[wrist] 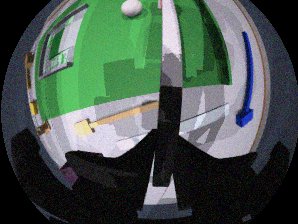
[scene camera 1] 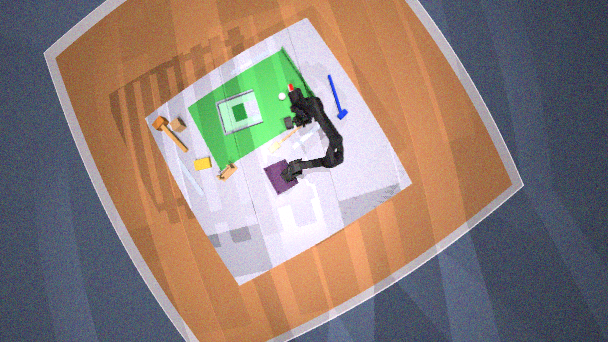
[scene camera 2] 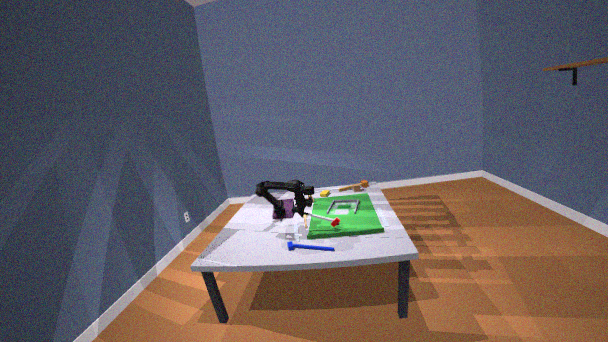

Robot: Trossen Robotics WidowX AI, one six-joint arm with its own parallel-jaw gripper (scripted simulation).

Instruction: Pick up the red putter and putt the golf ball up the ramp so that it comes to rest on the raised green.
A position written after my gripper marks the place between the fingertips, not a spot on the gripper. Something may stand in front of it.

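Grey-framed ramp (scene camera 1: pixel 237 112) (wrist: pixel 66 39), visible. My gripper (wrist: pixel 161 132), visible too.
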